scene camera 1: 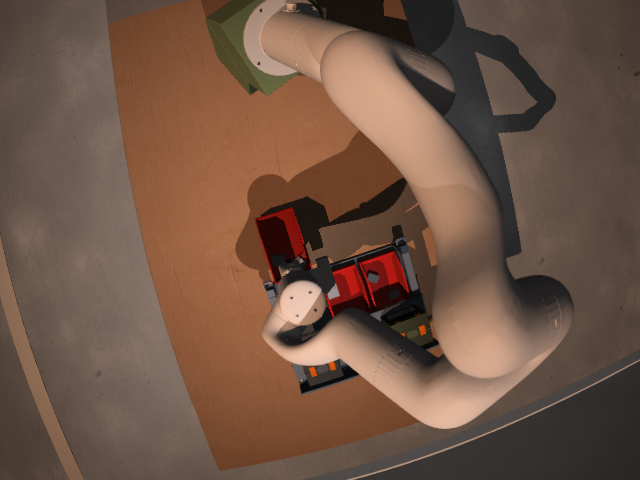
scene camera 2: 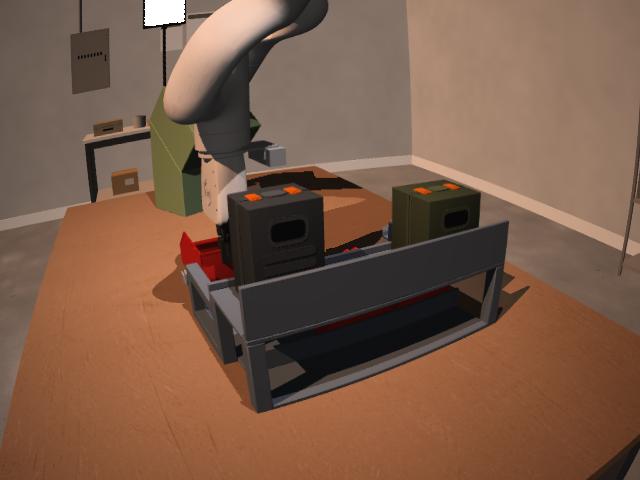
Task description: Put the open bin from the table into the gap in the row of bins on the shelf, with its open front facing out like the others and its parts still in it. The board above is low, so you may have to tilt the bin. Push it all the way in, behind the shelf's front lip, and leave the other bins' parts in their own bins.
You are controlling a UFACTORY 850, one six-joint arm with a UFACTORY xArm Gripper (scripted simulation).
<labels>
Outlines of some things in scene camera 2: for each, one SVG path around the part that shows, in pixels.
The gripper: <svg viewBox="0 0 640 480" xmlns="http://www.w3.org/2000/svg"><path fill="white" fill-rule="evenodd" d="M199 151L198 157L202 158L202 208L204 213L217 224L217 235L220 236L217 237L219 250L221 249L222 263L224 265L231 264L232 255L227 194L248 190L243 154L246 152L241 150L220 154L205 154Z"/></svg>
A red bin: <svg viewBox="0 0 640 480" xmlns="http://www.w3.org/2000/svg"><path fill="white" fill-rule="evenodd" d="M183 232L180 249L184 265L198 263L211 282L234 277L233 264L224 265L222 263L221 249L219 250L217 237L192 242L188 235Z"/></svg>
A grey shelf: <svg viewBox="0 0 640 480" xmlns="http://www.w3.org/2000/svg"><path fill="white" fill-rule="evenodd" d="M509 220L391 250L391 221L388 222L388 226L382 227L382 237L387 239L388 242L325 256L324 267L238 287L238 293L234 277L211 282L198 263L185 265L186 269L184 272L181 272L185 285L189 286L193 314L224 364L236 361L241 364L246 371L251 405L257 413L262 413L373 377L432 353L496 323L504 272ZM486 272L480 319L457 306L459 288L454 288L410 305L317 334L311 330L372 312Z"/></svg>
</labels>
